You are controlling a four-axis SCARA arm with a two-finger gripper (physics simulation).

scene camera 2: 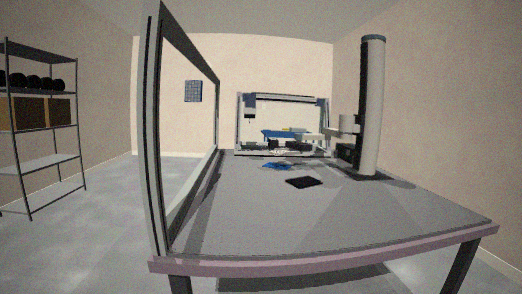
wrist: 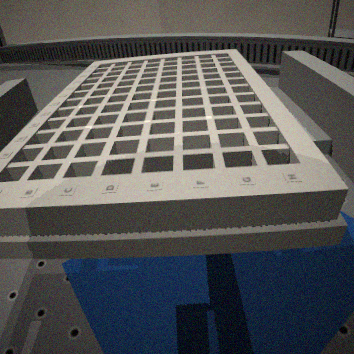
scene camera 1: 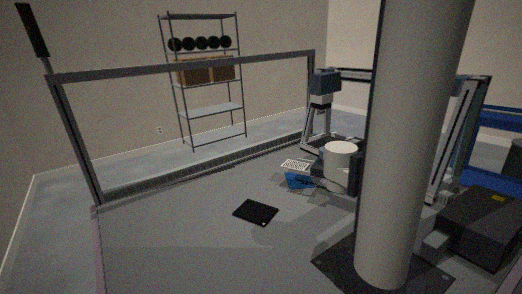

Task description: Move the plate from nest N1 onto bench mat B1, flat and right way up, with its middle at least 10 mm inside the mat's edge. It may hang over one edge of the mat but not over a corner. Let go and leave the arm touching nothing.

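Where they show: gripper, fingertip midpoint: [scene camera 2: 279, 152] [wrist: 154, 84] [scene camera 1: 293, 164]; arm's base, link origin: [scene camera 2: 363, 174] [scene camera 1: 377, 272].
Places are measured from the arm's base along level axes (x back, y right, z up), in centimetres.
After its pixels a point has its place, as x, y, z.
The white gridded plate [scene camera 1: 295, 164] @[-55.2, 14.5, 11.6] [scene camera 2: 278, 151] @[-56.3, 14.9, 11.6] [wrist: 165, 115] @[-53.5, 15.5, 11.4] is level and right way up, its openings facing upward. My gripper [scene camera 1: 298, 165] @[-56.0, 13.7, 11.5] [wrist: 154, 84] @[-56.0, 13.7, 11.5] is shut on it, one finger along each long side in the wrist view. The plate hangs above the blue bench mat B1 [scene camera 1: 294, 183] @[-54.4, 13.0, 1.5] [scene camera 2: 272, 166] @[-59.5, 15.5, 1.5] [wrist: 140, 300] @[-51.7, 13.6, 1.5], with a gap between them in both scene views. In the wrist view the mat shows below the plate's near edge, with dark shadows on it; the rest of the mat is hidden by the plate. Nest N1 [scene camera 1: 255, 212] @[-46.3, -16.2, 2.5] [scene camera 2: 303, 182] @[-48.6, -18.3, 2.5], a black rectangle, stands empty on the table.
The arm's thick column [scene camera 1: 400, 150] @[3.5, -6.6, 45.8] [scene camera 2: 372, 105] @[-3.8, -6.4, 45.2] stands to the right. A gantry frame [scene camera 1: 306, 129] @[-81.8, 47.6, 15.2] [scene camera 2: 238, 125] @[-82.3, 50.4, 24.4] stands behind the mat. A dark box [scene camera 1: 482, 225] @[14.0, 29.7, 12.8] lies right of the column. A long rail frame [scene camera 1: 75, 135] @[-100.4, -70.1, 36.7] [scene camera 2: 152, 150] @[-100.7, -72.5, 28.4] runs along the table's left side.
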